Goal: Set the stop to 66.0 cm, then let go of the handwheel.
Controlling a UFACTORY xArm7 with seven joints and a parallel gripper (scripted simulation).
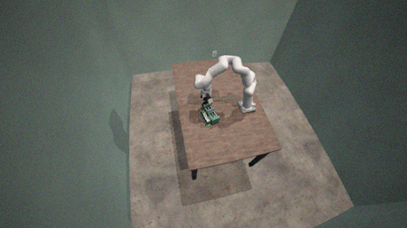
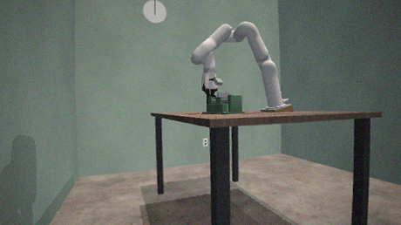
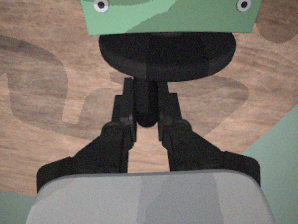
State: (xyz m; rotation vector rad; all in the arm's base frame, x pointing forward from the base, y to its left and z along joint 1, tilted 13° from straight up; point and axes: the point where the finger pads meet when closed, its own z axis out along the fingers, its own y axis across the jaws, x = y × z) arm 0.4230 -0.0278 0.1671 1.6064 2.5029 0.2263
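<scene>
The green stop fixture lies 150 mm to the left of my hand, 40 mm behind it and 10 mm below it. The rest, counted from my hand: black handwheel: 20 mm to the left, 10 mm below, 10 mm behind.
</scene>
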